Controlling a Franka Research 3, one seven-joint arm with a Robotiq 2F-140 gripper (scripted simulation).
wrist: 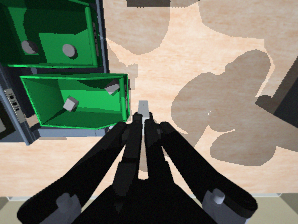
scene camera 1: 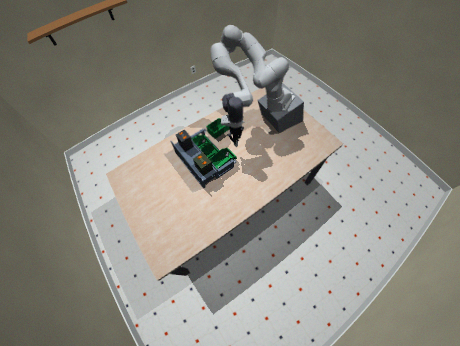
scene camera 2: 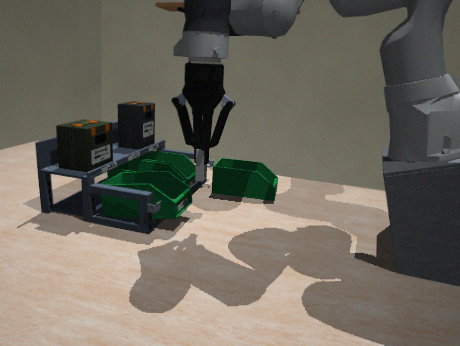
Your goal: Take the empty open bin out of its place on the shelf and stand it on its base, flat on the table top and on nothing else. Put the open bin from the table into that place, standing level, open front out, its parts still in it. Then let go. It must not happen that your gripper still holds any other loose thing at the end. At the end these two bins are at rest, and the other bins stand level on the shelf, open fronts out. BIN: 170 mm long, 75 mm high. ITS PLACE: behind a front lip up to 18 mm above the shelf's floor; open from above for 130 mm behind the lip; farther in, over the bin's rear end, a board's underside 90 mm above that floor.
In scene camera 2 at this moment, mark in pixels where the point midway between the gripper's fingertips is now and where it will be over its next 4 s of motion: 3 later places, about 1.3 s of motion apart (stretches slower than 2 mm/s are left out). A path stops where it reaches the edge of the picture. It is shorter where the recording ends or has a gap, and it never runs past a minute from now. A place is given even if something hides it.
My gripper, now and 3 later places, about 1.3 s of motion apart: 201, 179; 198, 207; 197, 213; 187, 212
